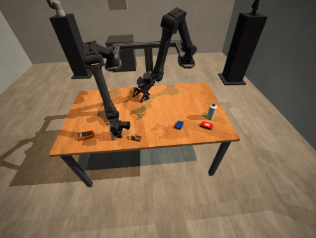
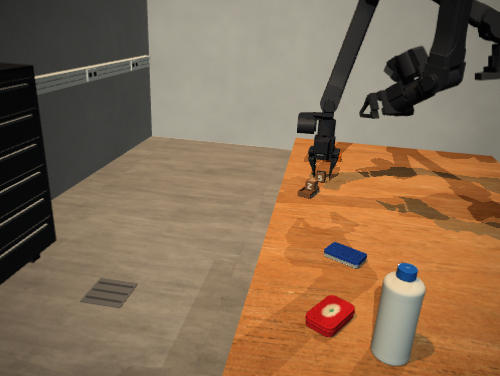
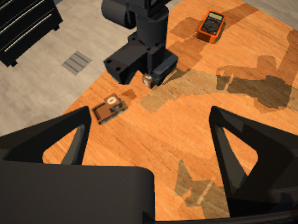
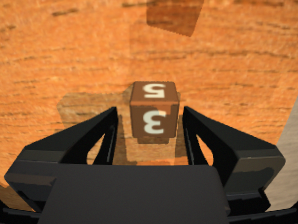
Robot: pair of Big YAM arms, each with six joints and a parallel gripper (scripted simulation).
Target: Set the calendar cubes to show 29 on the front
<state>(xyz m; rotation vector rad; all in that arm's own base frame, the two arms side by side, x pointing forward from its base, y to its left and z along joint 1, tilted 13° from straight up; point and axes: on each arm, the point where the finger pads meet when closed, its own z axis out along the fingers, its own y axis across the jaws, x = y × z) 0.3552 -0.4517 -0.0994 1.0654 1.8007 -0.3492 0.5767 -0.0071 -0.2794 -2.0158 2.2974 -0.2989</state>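
The cube lies 10 mm below my right hand. Also, from my right hand: brown calendar tray 140 mm to the left, 30 mm ahead, 10 mm below; then red tin 750 mm to the left, 70 mm behind, 10 mm below; then blue block 510 mm to the left, 100 mm behind, 10 mm below.
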